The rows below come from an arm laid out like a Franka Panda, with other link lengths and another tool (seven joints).
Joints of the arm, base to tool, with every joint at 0 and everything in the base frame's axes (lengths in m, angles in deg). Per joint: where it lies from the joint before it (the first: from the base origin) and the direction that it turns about. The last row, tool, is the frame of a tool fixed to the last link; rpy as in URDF.
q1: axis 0 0 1 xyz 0 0 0.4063
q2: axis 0 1 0 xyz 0 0 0
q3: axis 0 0 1 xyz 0 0 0.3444
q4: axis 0 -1 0 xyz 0.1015 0 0
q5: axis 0 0 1 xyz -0.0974 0 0.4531
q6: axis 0 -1 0 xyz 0 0 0
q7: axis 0 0 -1 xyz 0.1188 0 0
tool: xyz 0.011 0.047 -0.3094 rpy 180 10.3 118.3
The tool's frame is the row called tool.
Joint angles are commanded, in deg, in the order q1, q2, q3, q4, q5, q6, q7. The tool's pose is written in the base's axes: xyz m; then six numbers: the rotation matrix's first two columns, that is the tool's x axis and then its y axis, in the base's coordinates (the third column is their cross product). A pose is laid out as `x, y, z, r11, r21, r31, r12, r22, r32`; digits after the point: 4 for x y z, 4 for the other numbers.
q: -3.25, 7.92, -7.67, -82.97, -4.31, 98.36, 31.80
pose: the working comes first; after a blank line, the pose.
Where each joint sits with the arm in this pose, in the base's axes (m; each line is computed from the numbers above, not from the rounded line before):
q1: 0.0000 0.0000 0.4063
q2: 0.0000 0.0000 0.4063
q3: 0.0474 -0.0027 0.7474
q4: 0.1461 -0.0219 0.7336
q5: 0.5927 -0.1057 0.8244
q6: 0.5927 -0.1057 0.8244
q7: 0.7087 -0.1264 0.8400
the tool: 0.7829 -0.1346 0.5358

0.7829, -0.1346, 0.5358, 0.2615, 0.9294, -0.2604, 0.9629, -0.2329, 0.1360
